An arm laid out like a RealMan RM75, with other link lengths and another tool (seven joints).
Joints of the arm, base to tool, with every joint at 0 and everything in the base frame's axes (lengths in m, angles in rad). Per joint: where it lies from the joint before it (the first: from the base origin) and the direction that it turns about. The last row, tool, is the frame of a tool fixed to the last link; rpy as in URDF.
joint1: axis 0 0 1 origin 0 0 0.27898
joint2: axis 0 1 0 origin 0 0 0
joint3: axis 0 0 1 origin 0 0 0.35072
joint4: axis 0 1 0 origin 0 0 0
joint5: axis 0 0 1 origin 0 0 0.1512
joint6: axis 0 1 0 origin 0 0 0
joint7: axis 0 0 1 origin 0 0 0.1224
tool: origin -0.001 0.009 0.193 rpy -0.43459 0 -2.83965
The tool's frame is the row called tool.
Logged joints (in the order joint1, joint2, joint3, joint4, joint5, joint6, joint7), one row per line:
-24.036, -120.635, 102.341, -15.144, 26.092, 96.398, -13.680
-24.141, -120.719, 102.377, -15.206, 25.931, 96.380, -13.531
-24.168, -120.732, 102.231, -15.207, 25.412, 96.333, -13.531
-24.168, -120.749, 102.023, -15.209, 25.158, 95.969, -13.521
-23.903, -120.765, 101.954, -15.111, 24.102, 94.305, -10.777
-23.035, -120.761, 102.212, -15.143, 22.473, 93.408, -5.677
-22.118, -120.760, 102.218, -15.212, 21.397, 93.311, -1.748
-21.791, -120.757, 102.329, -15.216, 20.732, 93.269, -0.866
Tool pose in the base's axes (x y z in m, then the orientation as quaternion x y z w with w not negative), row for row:
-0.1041, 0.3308, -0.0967, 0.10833, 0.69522, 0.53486, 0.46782
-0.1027, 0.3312, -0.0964, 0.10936, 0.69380, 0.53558, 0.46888
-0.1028, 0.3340, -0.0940, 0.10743, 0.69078, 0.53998, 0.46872
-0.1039, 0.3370, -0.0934, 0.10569, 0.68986, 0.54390, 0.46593
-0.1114, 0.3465, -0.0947, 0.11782, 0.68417, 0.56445, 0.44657
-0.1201, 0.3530, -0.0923, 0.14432, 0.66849, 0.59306, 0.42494
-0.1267, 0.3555, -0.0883, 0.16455, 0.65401, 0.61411, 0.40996
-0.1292, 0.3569, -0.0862, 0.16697, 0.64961, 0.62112, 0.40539
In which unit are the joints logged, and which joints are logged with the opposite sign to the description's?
The joints are logged in degrees. Opposite sign: joint4.
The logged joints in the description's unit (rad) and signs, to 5 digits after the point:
-0.41951, -2.10548, 1.78619, 0.26431, 0.45539, 1.68246, -0.23876
-0.42134, -2.10694, 1.78682, 0.26539, 0.45258, 1.68215, -0.23616
-0.42181, -2.10717, 1.78427, 0.26541, 0.44352, 1.68133, -0.23616
-0.42181, -2.10747, 1.78064, 0.26545, 0.43909, 1.67498, -0.23599
-0.41719, -2.10775, 1.77943, 0.26374, 0.42066, 1.64593, -0.18809
-0.40204, -2.10768, 1.78394, 0.26430, 0.39223, 1.63028, -0.09908
-0.38603, -2.10766, 1.78404, 0.26550, 0.37345, 1.62858, -0.03051
-0.38032, -2.10761, 1.78598, 0.26557, 0.36184, 1.62785, -0.01511

